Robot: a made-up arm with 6 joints. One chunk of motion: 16 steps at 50 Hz.
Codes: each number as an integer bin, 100 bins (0 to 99) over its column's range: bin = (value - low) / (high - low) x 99, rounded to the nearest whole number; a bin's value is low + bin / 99 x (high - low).
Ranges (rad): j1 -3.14..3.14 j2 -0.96..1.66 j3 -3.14..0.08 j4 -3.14..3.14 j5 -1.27..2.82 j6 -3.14..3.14
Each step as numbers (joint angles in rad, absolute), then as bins.
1 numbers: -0.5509 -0.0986 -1.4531 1.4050 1.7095 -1.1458
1 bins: 41 33 52 72 72 31
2 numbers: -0.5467 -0.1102 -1.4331 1.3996 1.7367 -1.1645
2 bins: 41 32 52 72 73 31
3 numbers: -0.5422 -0.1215 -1.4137 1.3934 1.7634 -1.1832
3 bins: 41 32 53 71 73 31
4 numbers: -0.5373 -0.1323 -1.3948 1.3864 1.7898 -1.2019
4 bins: 41 31 54 71 74 31
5 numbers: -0.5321 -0.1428 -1.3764 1.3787 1.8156 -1.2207
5 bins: 41 31 54 71 75 30
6 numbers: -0.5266 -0.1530 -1.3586 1.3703 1.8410 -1.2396
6 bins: 41 30 55 71 75 30
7 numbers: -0.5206 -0.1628 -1.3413 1.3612 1.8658 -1.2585
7 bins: 41 30 55 71 76 30
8 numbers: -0.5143 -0.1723 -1.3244 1.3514 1.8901 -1.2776
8 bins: 41 30 56 71 76 29
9 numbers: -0.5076 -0.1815 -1.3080 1.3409 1.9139 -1.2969
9 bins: 41 29 56 71 77 29
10 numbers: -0.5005 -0.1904 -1.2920 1.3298 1.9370 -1.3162
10 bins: 42 29 57 70 78 29
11 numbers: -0.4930 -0.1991 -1.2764 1.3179 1.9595 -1.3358
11 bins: 42 29 57 70 78 28
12 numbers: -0.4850 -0.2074 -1.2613 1.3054 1.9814 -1.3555
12 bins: 42 28 58 70 79 28
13 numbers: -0.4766 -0.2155 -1.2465 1.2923 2.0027 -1.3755
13 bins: 42 28 58 70 79 28
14 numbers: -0.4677 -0.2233 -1.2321 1.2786 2.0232 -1.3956
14 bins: 42 28 59 70 80 27
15 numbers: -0.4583 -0.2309 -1.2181 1.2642 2.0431 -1.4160
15 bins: 42 28 59 69 80 27
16 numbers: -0.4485 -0.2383 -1.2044 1.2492 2.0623 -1.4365
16 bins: 42 27 60 69 81 27
